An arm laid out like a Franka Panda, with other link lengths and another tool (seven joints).
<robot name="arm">
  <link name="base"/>
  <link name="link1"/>
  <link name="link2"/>
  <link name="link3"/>
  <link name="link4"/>
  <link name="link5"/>
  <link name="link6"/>
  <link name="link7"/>
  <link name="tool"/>
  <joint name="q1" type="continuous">
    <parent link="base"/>
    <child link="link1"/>
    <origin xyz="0 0 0.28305"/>
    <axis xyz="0 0 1"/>
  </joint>
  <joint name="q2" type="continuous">
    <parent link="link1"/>
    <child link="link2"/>
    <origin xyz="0 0 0"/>
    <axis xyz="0 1 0"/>
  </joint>
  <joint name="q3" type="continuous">
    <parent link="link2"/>
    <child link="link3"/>
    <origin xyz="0 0 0.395"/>
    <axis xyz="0 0 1"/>
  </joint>
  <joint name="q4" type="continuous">
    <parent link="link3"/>
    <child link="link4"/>
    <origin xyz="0.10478 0 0"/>
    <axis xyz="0 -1 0"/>
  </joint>
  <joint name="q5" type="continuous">
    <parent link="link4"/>
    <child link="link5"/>
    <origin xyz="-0.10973 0 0.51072"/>
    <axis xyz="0 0 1"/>
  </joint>
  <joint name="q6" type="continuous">
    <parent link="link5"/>
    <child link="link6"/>
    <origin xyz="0 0 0"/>
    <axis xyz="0 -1 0"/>
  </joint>
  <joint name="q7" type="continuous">
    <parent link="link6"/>
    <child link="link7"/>
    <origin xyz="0.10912 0 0"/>
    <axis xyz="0 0 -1"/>
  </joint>
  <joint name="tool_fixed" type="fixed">
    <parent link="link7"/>
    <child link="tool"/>
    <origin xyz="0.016 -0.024 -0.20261" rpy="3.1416 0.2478 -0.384"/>
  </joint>
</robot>
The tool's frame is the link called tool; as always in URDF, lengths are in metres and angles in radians. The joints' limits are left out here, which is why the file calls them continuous.
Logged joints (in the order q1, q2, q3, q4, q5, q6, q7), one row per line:
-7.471 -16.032 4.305 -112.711 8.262 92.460 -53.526
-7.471 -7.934 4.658 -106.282 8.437 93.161 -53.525
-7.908 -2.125 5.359 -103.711 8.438 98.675 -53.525
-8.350 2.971 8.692 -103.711 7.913 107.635 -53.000
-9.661 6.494 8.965 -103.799 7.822 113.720 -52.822
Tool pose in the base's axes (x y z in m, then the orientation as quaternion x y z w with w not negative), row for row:
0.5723 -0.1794 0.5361 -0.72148 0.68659 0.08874 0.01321
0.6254 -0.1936 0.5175 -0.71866 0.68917 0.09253 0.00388
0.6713 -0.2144 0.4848 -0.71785 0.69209 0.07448 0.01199
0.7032 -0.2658 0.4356 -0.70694 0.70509 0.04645 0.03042
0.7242 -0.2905 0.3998 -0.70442 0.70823 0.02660 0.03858
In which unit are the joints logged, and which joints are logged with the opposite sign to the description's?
The joints are logged in degrees. Opposite sign: q3, q5, q7.
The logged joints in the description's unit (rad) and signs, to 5 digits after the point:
-0.13039 -0.27981 -0.07514 -1.96718 -0.14420 1.61373 0.93420
-0.13039 -0.13847 -0.08130 -1.85497 -0.14725 1.62597 0.93419
-0.13802 -0.03709 -0.09353 -1.81010 -0.14727 1.72220 0.93419
-0.14573 0.05185 -0.15170 -1.81010 -0.13811 1.87859 0.92502
-0.16862 0.11334 -0.15647 -1.81163 -0.13652 1.98479 0.92192

